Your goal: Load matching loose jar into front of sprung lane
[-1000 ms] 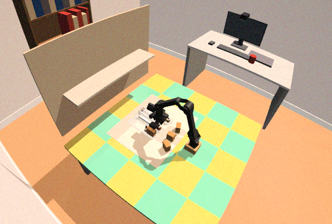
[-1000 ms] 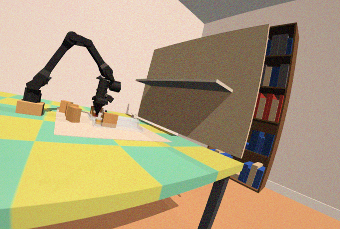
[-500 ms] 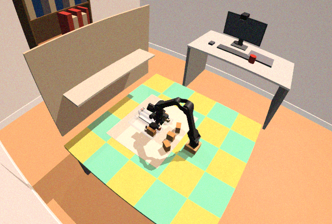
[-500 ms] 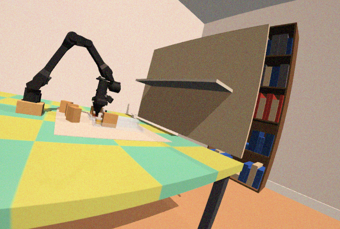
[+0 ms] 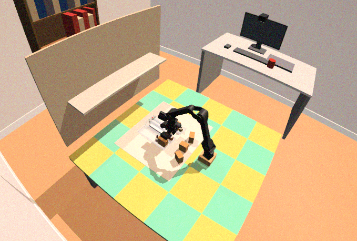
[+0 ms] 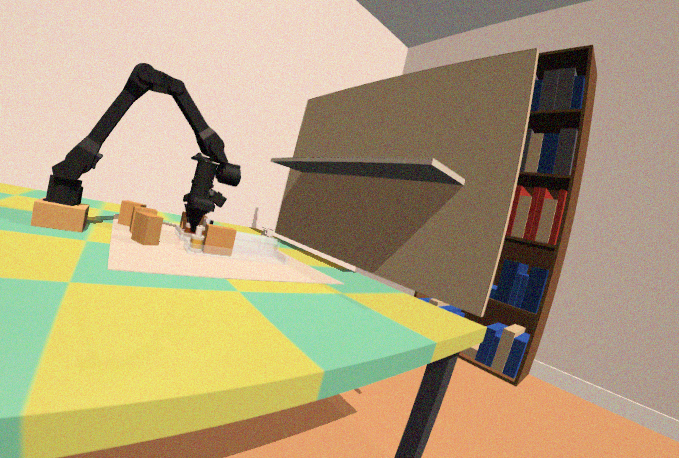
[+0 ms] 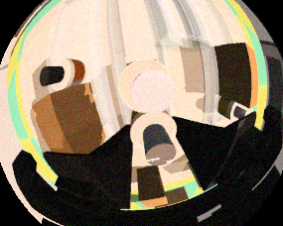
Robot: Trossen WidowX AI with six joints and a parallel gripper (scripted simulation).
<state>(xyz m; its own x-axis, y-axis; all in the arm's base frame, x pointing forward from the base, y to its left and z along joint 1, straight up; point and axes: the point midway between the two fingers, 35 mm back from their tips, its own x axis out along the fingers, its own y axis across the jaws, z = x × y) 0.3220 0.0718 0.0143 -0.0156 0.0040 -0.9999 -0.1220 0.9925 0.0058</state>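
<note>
The cream mat is 60 mm ahead of my gripper tip and 30 mm below it. From my gripper tip the other things lie so: clear lane rack: 140 mm ahead, 10 mm to the right, 10 mm below; then shelf: 500 mm ahead, 80 mm to the left, 340 mm above.
</note>
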